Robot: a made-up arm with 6 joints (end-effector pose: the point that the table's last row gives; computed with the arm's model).
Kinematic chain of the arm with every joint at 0, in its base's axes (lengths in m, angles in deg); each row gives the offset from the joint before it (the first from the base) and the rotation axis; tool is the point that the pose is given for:
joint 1: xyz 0 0 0.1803 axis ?
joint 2: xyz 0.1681 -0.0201 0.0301 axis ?
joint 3: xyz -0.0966 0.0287 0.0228 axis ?
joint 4: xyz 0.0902 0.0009 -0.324 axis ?
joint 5: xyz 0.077 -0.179 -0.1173 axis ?
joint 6: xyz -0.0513 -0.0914 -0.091 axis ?
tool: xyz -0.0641 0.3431 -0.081
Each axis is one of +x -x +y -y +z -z.
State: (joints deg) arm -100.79 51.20 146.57 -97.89 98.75 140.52
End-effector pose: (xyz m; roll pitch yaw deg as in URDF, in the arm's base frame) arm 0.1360 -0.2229 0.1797 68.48 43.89 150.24
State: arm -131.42 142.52 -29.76 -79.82 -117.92 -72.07
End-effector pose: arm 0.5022 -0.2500 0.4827 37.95 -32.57 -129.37
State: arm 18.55 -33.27 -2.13 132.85 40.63 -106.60
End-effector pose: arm 0.0616 -0.1597 -0.1125 72.61 -28.49 61.50
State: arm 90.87 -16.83 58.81 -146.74 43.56 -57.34
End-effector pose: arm 0.2672 0.0120 -0.1137 65.76 -21.41 -164.40
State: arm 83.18 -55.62 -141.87 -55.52 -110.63 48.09
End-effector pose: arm 0.5790 0.2865 -0.1260 -146.78 21.44 120.77
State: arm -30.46 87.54 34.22 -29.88 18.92 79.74
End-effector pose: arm 0.3404 0.2168 0.2635 154.69 3.49 38.10
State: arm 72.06 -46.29 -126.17 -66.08 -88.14 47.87
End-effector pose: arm 0.6131 0.0241 -0.1825 -134.55 9.77 79.58
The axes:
joint 1: +z
joint 2: +x
joint 3: -z
joint 4: +z
joint 5: +x
joint 6: +y

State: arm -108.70 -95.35 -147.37 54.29 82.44 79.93
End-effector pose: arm -0.2066 0.0517 0.0300 8.37 -78.38 -119.68
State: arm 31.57 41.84 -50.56 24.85 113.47 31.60
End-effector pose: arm 0.1954 0.1942 0.1006 94.24 -51.82 145.49
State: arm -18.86 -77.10 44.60 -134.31 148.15 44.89
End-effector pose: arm 0.1488 -0.2040 -0.1319 -124.37 -30.66 125.75
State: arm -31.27 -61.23 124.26 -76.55 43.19 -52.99
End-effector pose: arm -0.2885 -0.3305 0.1602 82.48 20.80 81.95
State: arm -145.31 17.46 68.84 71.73 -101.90 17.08
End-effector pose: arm -0.1924 0.1645 -0.5248 -84.45 0.80 -159.55
